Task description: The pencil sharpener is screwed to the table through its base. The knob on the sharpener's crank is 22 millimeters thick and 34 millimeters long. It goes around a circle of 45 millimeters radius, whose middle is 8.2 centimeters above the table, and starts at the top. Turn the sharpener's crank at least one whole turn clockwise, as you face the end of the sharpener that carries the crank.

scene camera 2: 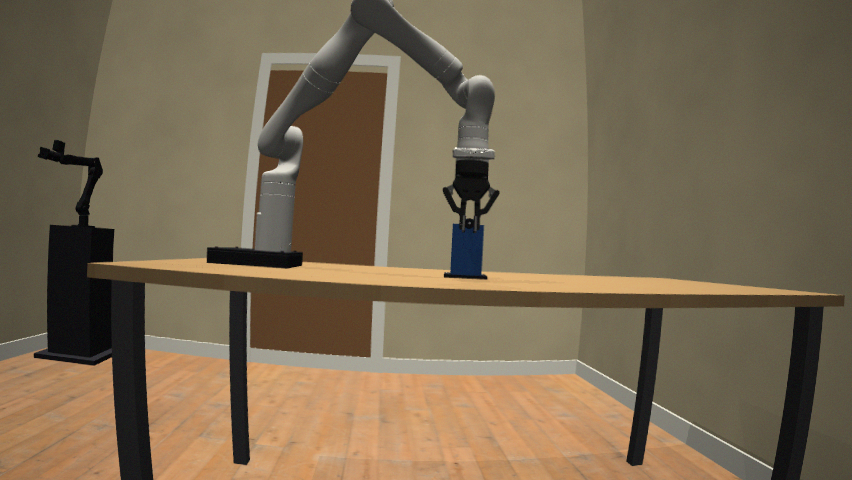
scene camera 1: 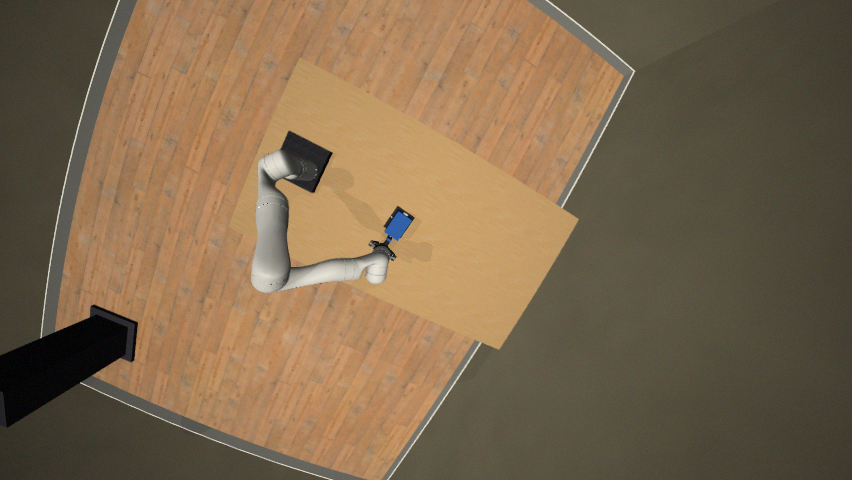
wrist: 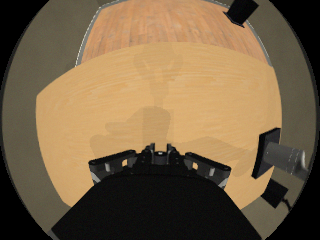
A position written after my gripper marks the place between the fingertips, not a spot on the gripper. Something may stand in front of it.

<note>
In view: my gripper [scene camera 2: 469,232].
My gripper shows as well in the wrist view [wrist: 160,148].
</note>
